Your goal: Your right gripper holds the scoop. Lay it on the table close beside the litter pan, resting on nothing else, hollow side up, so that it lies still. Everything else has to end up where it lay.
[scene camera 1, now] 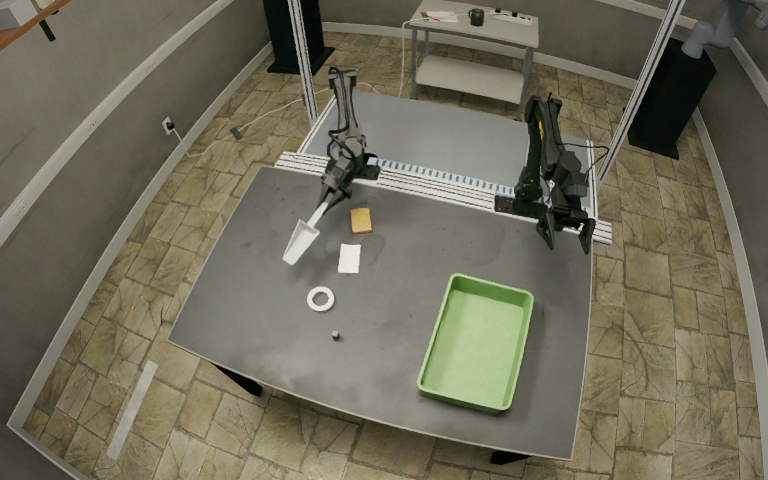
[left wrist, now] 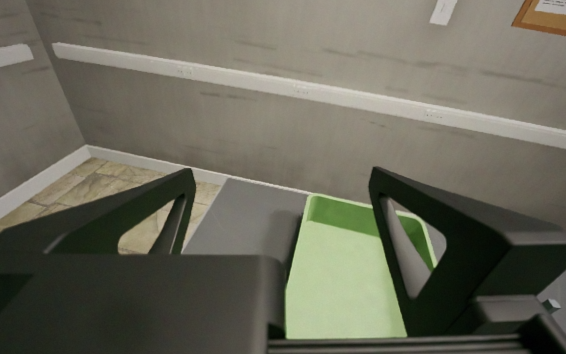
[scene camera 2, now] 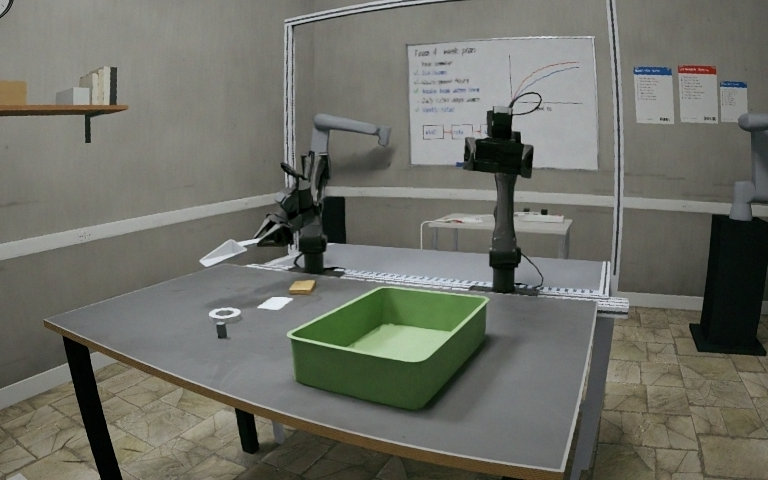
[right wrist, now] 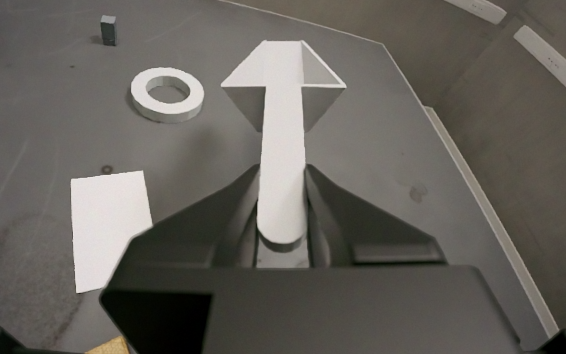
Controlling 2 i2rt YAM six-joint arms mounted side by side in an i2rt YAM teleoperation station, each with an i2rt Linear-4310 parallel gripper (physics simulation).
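Seen in the pictures: left gripper, between the fingertips: (scene camera 1: pixel 570 251) (left wrist: pixel 282 177) (scene camera 2: pixel 497 159); right gripper, between the fingertips: (scene camera 1: pixel 319 212) (scene camera 2: pixel 254 243) (right wrist: pixel 283 176); left arm's base, origin of its link: (scene camera 1: pixel 520 208) (scene camera 2: pixel 503 293); right arm's base, origin of its link: (scene camera 2: pixel 314 274).
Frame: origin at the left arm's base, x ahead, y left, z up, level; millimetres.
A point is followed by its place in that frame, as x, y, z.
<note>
The white scoop (scene camera 1: pixel 301 242) @[369, -647, 136] (scene camera 2: pixel 224 253) @[354, -662, 146] (right wrist: pixel 283 125) @[298, -621, 168] hangs above the left part of the table (scene camera 1: pixel 249 316) @[588, -775, 17] (scene camera 2: pixel 158 328) @[620, -675, 18], hollow side up, its blade pointing away from the arm. My right gripper (scene camera 1: pixel 326 204) @[273, -618, 162] (scene camera 2: pixel 256 241) @[273, -618, 162] (right wrist: pixel 283 176) @[273, -618, 162] is shut on its handle. The green litter pan (scene camera 1: pixel 428 342) @[577, -237, 103] (scene camera 2: pixel 362 373) @[718, -102, 65] (left wrist: pixel 345 280) @[584, -97, 20] stands on the right part of the table in scene camera 1, well apart from the scoop. My left gripper (scene camera 1: pixel 569 249) @[419, 47, 378] (left wrist: pixel 282 177) @[419, 47, 378] is open and empty above the table's back right edge, behind the pan.
A tan sponge (scene camera 1: pixel 360 220) @[187, -526, 33] (scene camera 2: pixel 302 286) @[199, -517, 33] (right wrist: pixel 110 347) @[228, -533, 33], a white card (scene camera 1: pixel 349 258) @[324, -527, 19] (scene camera 2: pixel 274 303) @[329, -526, 19] (right wrist: pixel 110 230) @[317, -526, 19], a white ring (scene camera 1: pixel 311 305) @[510, -591, 33] (scene camera 2: pixel 215 318) @[521, -569, 30] (right wrist: pixel 167 112) @[444, -571, 32] and a small grey block (scene camera 1: pixel 335 335) @[590, -494, 49] (scene camera 2: pixel 221 330) @[592, -491, 36] (right wrist: pixel 108 31) @[577, -498, 38] lie between the scoop's side of the table and the pan.
</note>
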